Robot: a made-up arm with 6 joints. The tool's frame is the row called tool.
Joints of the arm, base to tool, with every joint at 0 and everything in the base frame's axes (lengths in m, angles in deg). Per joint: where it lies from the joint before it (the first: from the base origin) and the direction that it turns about. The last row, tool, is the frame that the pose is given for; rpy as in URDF.
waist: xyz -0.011 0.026 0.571 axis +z
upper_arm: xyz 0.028 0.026 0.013 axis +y
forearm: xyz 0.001 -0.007 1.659 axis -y
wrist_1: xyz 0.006 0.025 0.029 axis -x
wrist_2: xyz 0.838 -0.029 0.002 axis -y
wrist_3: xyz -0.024 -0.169 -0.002 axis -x
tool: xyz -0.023 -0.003 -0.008 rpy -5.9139 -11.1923 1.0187
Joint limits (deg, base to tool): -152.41..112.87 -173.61..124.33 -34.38..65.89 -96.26..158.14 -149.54..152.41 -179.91..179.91
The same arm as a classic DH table. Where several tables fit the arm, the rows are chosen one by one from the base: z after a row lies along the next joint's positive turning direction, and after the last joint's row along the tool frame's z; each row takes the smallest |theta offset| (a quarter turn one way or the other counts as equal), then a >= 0, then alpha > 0; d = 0 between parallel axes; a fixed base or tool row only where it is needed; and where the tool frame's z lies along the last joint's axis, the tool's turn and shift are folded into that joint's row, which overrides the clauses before.
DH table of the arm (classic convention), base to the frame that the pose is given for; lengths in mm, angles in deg. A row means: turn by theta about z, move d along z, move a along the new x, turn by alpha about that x. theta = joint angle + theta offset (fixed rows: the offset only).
base (fixed): theta_offset -67.07  d 0  a -28.2  alpha 0
waist: theta_offset 67.07  d 584  a 28  alpha -90
upper_arm: theta_offset -89.97  d 0  a 1659  alpha 180
forearm: theta_offset 0.03  d -44  a 29  alpha -90
wrist_1: theta_offset 0  d -844  a 2  alpha 90
wrist_2: theta_offset 0  d 198  a -2  alpha -90
wrist_3: theta_offset -84.17  d 48.6  a 2.2  alpha -78.76
tool (fixed): theta_offset 89.86  d -8.4  a 0  alpha 0
Joint limits (deg, base to tool): -152.41..112.87 -173.61..124.33 -34.38..65.89 -96.26..158.14 -149.54..152.41 -179.91..179.91

